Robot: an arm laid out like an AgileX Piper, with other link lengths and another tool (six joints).
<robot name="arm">
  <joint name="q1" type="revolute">
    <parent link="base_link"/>
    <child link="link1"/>
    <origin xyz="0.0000 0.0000 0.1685"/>
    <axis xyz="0 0 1"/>
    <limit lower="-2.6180" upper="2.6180"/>
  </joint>
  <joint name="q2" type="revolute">
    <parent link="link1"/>
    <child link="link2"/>
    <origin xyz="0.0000 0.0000 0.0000"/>
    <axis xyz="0 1 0"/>
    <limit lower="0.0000" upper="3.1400"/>
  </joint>
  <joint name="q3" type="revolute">
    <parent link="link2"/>
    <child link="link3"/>
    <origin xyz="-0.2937 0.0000 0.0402"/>
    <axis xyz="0 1 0"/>
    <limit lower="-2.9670" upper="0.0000"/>
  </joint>
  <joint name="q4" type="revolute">
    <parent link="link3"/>
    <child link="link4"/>
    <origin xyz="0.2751 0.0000 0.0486"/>
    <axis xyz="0.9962 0 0.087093"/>
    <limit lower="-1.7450" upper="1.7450"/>
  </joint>
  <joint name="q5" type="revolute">
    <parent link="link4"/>
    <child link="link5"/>
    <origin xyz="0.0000 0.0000 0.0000"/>
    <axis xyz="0 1 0"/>
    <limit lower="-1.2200" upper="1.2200"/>
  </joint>
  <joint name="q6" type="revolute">
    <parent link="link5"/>
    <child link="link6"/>
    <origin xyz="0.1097 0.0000 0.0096"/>
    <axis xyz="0.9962 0 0.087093"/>
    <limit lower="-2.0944" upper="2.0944"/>
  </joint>
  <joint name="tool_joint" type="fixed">
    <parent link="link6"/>
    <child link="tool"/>
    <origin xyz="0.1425 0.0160 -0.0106" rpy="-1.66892 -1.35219 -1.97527"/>
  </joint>
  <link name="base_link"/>
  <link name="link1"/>
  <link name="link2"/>
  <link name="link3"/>
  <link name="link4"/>
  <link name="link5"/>
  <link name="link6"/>
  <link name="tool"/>
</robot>
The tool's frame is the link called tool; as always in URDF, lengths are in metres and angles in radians.
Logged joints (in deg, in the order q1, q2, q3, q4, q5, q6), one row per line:
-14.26 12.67 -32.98 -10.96 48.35 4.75
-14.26 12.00 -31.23 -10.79 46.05 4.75
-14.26 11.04 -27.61 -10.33 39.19 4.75
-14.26 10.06 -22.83 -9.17 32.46 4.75
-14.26 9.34 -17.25 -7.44 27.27 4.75
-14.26 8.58 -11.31 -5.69 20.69 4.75
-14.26 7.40 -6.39 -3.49 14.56 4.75
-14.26 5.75 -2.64 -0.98 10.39 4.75
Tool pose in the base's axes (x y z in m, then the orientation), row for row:
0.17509 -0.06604 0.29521 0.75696 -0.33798 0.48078 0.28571
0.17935 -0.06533 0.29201 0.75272 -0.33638 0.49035 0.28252
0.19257 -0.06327 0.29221 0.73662 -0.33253 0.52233 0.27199
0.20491 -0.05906 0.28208 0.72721 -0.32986 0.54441 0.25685
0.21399 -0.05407 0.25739 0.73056 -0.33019 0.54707 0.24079
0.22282 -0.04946 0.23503 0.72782 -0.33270 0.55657 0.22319
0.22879 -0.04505 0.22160 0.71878 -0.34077 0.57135 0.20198
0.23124 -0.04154 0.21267 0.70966 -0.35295 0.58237 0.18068
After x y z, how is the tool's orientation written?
As a quaternion, x y z w.
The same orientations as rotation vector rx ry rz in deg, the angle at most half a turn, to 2 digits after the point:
115.95 -51.77 73.65
115.49 -51.61 75.23
113.62 -51.29 80.57
113.04 -51.28 84.63
114.51 -51.76 85.75
115.14 -52.63 88.05
115.00 -54.52 91.41
114.86 -57.12 94.25

